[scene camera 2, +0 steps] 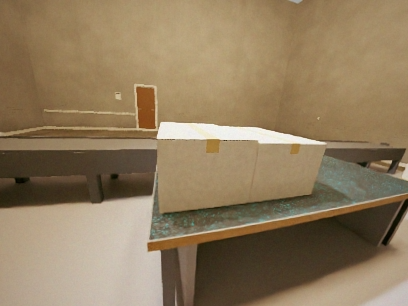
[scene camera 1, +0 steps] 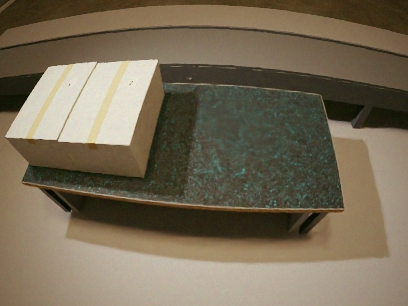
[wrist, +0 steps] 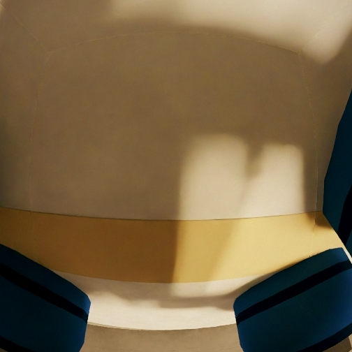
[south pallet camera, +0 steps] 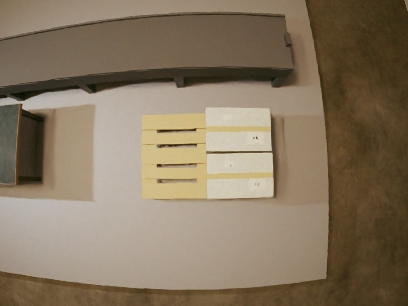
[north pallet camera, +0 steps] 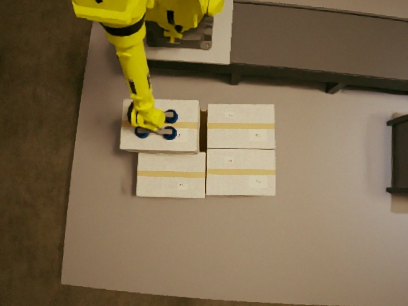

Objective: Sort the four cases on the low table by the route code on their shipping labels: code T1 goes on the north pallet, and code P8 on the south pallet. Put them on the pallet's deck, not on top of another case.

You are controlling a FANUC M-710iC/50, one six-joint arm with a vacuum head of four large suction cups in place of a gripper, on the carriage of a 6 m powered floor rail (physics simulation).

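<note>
Two white taped cases stand side by side at one end of the low table [scene camera 1: 265, 150] [scene camera 2: 360, 175]: an outer case [scene camera 1: 45, 102] [scene camera 2: 200, 175] and an inner case [scene camera 1: 107, 107] [scene camera 2: 285, 172]. Their codes are too small to read. My suction head [north pallet camera: 154, 124] is on top of another case [north pallet camera: 187, 112] [wrist: 125, 125] and holds it raised over the upper left corner of the north pallet [north pallet camera: 203, 132], slightly overlapping the lower left case in view. In the wrist view, blue cups meet its top around the tape. The south pallet [south pallet camera: 175, 122] has its left half bare.
Besides the held case, the north pallet bears a lower left case [north pallet camera: 170, 187], an upper right case [north pallet camera: 240, 115] and a lower right case [north pallet camera: 240, 185]. The south pallet bears two cases [south pallet camera: 237, 117] [south pallet camera: 237, 165] on its right half. The rail [north pallet camera: 320, 45] [south pallet camera: 150, 50] runs behind.
</note>
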